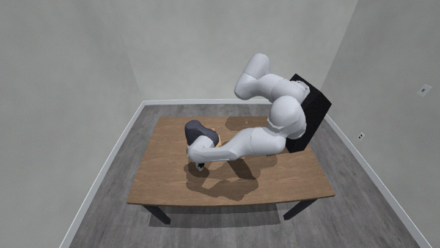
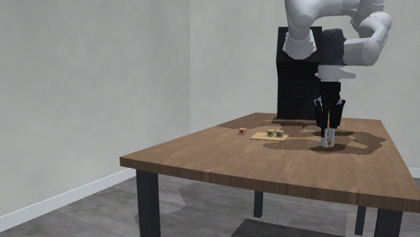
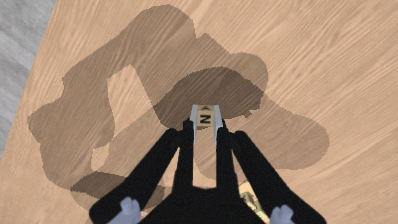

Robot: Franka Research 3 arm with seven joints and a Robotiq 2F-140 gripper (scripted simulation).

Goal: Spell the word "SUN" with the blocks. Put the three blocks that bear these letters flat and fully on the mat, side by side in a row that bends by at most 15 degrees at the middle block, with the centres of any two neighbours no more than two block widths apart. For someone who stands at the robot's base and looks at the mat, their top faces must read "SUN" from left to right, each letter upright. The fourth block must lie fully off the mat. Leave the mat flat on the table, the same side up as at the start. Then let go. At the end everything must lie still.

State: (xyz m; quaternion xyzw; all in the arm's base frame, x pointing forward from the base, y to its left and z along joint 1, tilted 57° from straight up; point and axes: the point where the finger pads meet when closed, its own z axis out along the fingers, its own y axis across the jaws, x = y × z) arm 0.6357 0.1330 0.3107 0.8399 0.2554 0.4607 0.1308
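The U block lies 120 mm behind my hand, 230 mm to the right of it and 20 mm below it. The rest, counted from my hand: S block (110 mm behind, 190 mm to the right, 20 mm below); tan mat (110 mm behind, 230 mm to the right, 30 mm below).
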